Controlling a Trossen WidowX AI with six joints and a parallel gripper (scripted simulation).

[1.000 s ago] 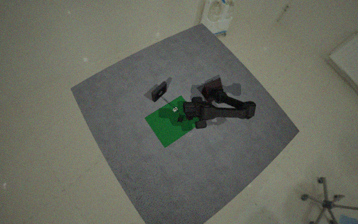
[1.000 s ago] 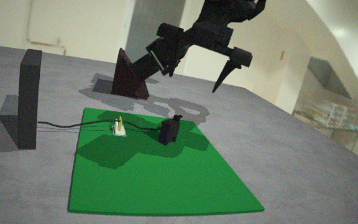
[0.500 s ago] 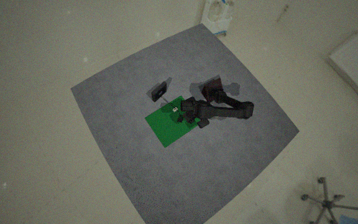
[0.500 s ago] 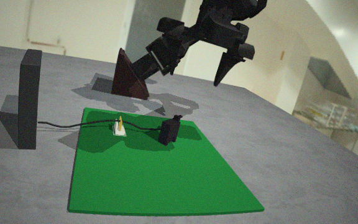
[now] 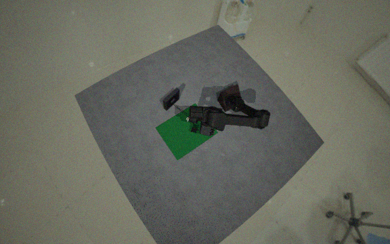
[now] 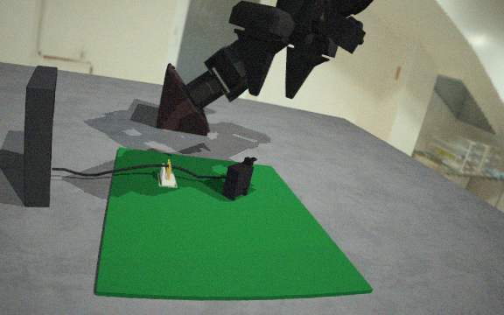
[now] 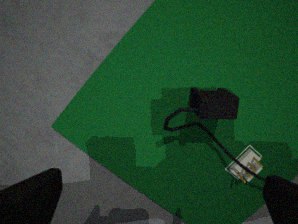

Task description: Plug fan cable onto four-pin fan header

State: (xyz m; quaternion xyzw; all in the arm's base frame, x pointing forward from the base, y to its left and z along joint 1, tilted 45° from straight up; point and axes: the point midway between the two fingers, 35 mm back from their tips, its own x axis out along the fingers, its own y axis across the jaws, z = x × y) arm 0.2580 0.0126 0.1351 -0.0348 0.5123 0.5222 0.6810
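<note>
Right now the dark fan cable plug is 10 cm below my gripper tip, 4 cm ahead of it and 3 cm to the right of it. Also, from my gripper tip: white four-pin header (13 cm below, 11 cm to the right, 4 cm ahead); green board (14 cm below, 8 cm ahead, 5 cm to the right); black fan (25 cm to the right, 9 cm ahead, 7 cm below).
</note>
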